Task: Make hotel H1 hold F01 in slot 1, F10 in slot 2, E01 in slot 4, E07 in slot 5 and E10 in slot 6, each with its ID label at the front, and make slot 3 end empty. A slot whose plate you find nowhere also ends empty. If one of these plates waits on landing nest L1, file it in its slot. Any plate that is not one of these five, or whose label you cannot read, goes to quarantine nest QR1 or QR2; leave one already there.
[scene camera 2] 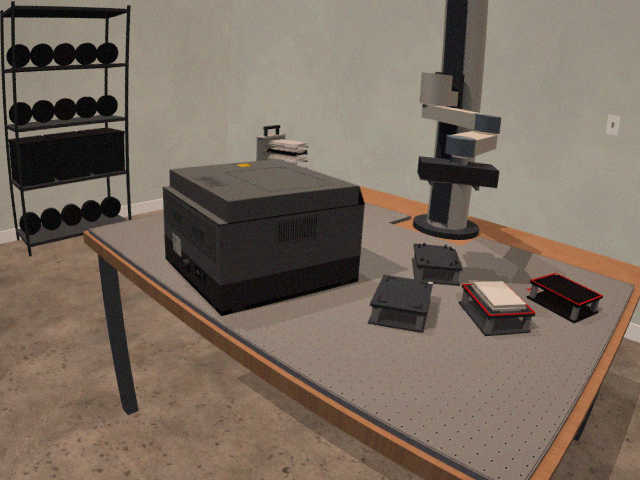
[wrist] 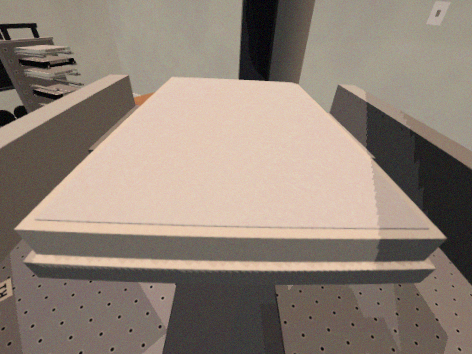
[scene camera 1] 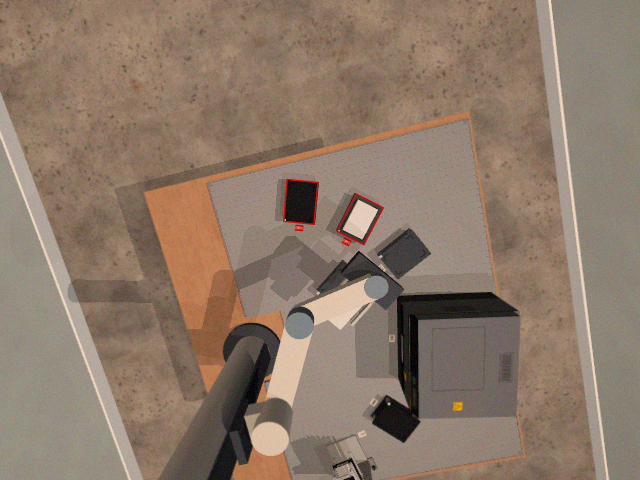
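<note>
My gripper (scene camera 1: 341, 304) (scene camera 2: 454, 186) (wrist: 234, 99) is shut on a white, lidded plate (scene camera 1: 342, 316) (wrist: 230, 165), held level high above the table. No readable ID label shows on it. Below it, a dark grey nest (scene camera 1: 329, 279) (scene camera 2: 436, 254) is bare on top. Hotel H1 (scene camera 1: 347, 469) (scene camera 2: 262, 148) (wrist: 15, 60) holds several stacked plates; their labels are too small to read and some slots are hidden. One red-rimmed quarantine nest (scene camera 1: 338, 229) (scene camera 2: 528, 313) bears a white plate (scene camera 1: 360, 219) (scene camera 2: 498, 294). The other red-rimmed nest (scene camera 1: 300, 201) (scene camera 2: 566, 289) is bare.
A large dark instrument (scene camera 1: 457, 356) (scene camera 2: 263, 227) stands between the nests and the hotel side. Another bare dark nest (scene camera 1: 404, 253) (scene camera 2: 400, 294) stands near it. A black nest (scene camera 1: 395, 418) stands toward the hotel. The arm's column (scene camera 2: 449, 206) rises at the wooden table edge.
</note>
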